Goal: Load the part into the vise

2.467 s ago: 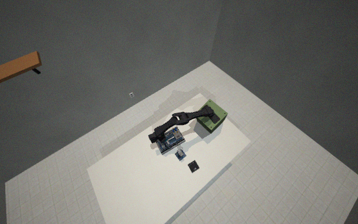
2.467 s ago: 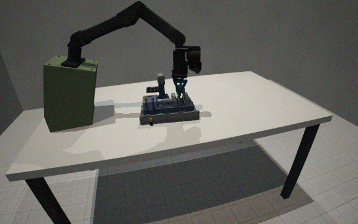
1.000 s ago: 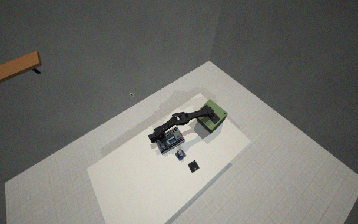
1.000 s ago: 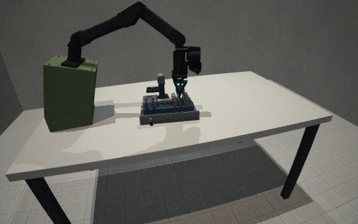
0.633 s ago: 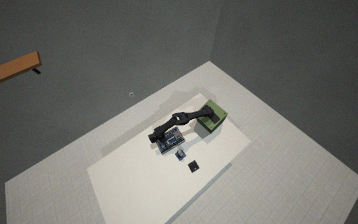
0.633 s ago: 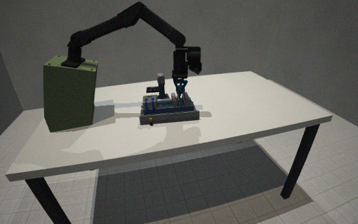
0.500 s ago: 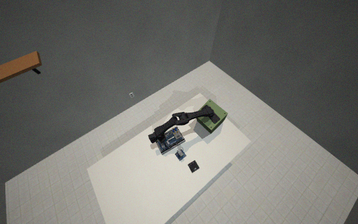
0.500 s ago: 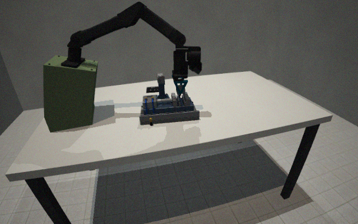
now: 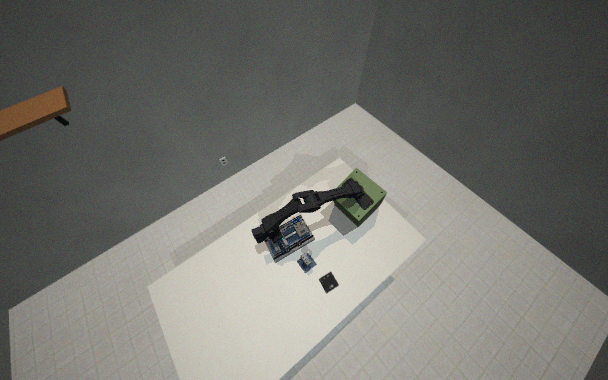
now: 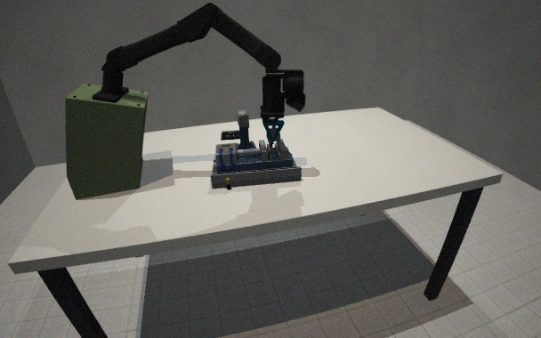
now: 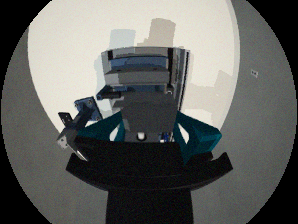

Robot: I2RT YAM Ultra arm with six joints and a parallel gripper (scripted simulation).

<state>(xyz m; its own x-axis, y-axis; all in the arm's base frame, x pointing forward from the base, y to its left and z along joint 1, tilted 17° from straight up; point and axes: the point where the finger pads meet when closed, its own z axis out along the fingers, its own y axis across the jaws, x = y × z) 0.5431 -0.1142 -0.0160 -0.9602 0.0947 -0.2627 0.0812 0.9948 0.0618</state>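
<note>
The grey block part is 1 cm below my hand. From my hand the other things lie so: cylinder rod (8 cm behind, 6 cm below, 3 cm to the left); then air cylinder (16 cm behind, 6 cm below, 3 cm to the left); then vise (10 cm below, 6 cm behind, 3 cm to the left).
</note>
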